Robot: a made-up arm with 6 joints.
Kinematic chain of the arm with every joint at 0, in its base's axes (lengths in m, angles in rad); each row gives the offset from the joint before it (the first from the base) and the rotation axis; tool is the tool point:
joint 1: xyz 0 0 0.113 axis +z
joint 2: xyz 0 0.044 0 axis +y
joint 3: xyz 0 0 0.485 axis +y
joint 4: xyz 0 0 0.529 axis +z
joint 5: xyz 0 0 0 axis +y
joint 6: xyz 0 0 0.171 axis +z
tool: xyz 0 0 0
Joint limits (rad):
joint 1: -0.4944..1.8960
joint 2: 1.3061..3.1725
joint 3: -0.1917..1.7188
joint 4: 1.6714..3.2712
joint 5: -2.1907..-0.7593
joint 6: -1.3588..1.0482
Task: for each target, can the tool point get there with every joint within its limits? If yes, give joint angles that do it. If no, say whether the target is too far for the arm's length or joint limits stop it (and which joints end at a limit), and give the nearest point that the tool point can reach.
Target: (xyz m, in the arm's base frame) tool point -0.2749 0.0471 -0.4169
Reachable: yes | joints -0.1605 2.6389 1.5551 2.8925 -1.7579 0.4661
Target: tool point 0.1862 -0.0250 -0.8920
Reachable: yes | joints 0.2863 2.5279 0.6446 2.2063 -1.0670 0.7062
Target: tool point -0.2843 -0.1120 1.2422
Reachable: no: joint limits stop it (at a limit: joint 1, joint 2, joint 3, joint 4, joint 5) | nearest point -0.1852 0.8451 0.4167 | short by 1.268 m
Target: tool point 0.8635 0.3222 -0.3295
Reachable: yes | joints 0.4030 1.8294 0.0850 2.6129 -1.5489 -0.8612
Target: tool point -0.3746 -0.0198 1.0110
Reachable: no: joint limits stop it (at a limit: joint 1, joint 2, joint 3, joint 4, joint 5) | nearest point -0.1852 0.8451 0.4167 | short by 1.066 m
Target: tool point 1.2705 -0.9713 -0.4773
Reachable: no: too far | nearest point 0.9037 -0.5702 -0.2855 | short by 0.576 m
